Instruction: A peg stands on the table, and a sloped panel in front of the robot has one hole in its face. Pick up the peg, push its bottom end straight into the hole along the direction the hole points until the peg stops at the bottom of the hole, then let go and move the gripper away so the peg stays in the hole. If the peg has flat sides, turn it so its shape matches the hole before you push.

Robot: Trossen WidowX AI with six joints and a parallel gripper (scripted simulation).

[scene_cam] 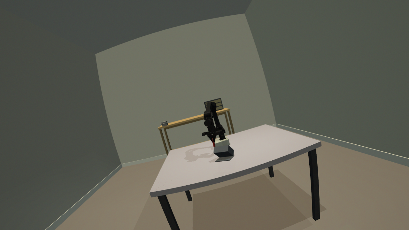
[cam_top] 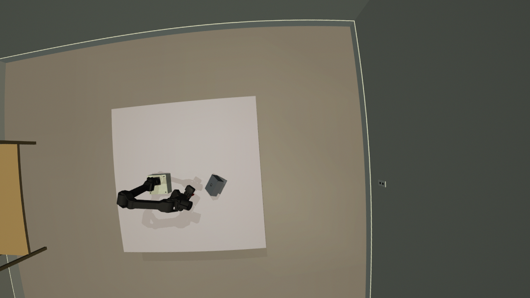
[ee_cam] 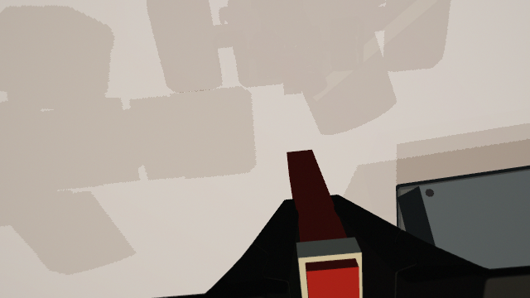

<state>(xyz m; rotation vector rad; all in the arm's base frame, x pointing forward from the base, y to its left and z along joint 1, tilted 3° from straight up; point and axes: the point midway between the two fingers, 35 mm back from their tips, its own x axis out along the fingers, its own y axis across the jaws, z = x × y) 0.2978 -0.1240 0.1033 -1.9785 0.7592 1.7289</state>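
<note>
My gripper tip is 170 mm short of the grey sloped panel block, 60 mm above it and 50 mm to the right of it. From my gripper tip the other things lie so: red peg 20 mm above.
</note>
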